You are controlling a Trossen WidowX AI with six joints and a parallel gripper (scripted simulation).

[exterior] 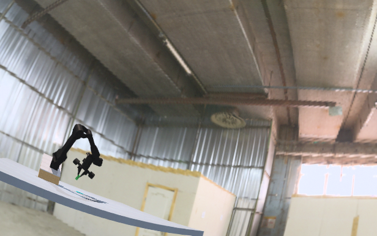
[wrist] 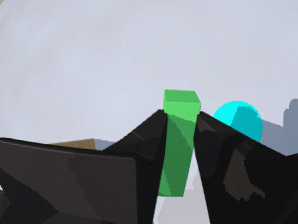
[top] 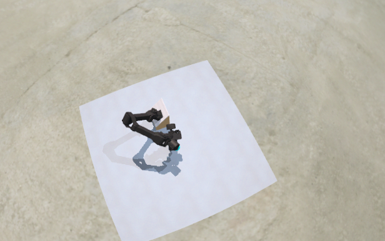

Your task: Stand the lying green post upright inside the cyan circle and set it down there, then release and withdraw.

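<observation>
Now: the cyan circle 12 cm below my gripper tip, 3 cm ahead of it and 2 cm to the right of it. From my gripper tip the other things lie so: green post: 2 cm to the right, 1 cm below, 1 cm behind.
</observation>
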